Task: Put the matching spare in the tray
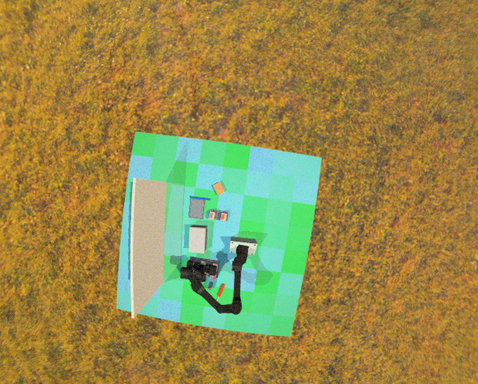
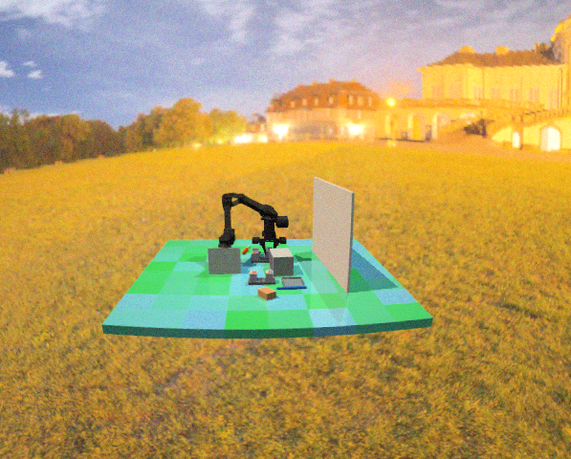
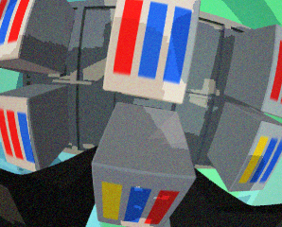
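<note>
My gripper tip is now 40 mm to the right of the grey rack and 30 mm above it. From my gripper tip the other things lie so: spare 30 mm above; then mounted unit 150 mm to the right, 70 mm ahead, 20 mm above; then tray 340 mm to the right, 130 mm ahead, 30 mm below.
</note>
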